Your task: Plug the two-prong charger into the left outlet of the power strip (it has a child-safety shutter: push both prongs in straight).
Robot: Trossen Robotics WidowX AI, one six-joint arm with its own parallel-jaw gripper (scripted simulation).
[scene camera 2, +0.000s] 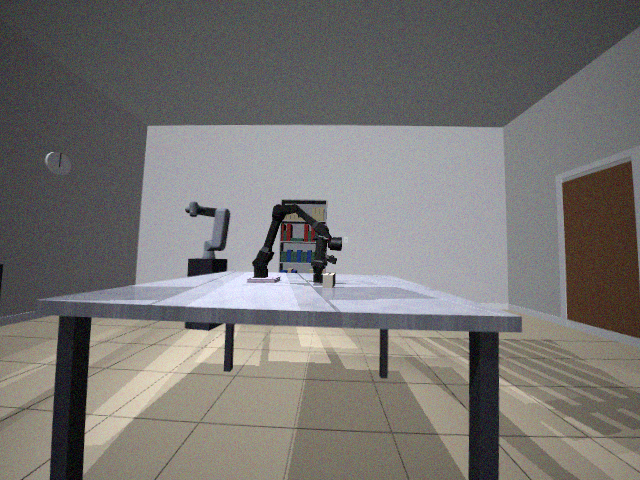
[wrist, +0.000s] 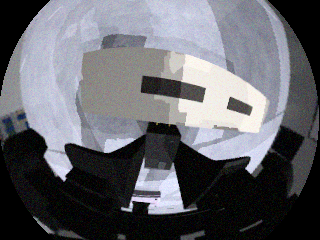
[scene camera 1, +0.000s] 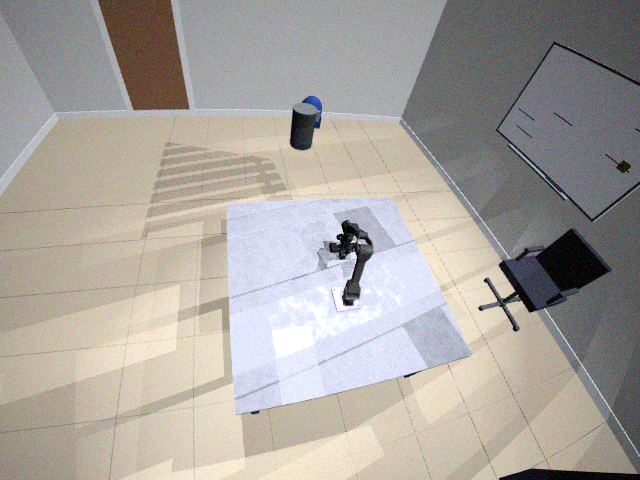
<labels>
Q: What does my gripper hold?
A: A grey charger.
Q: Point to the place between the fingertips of my gripper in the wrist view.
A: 159, 138
</labels>
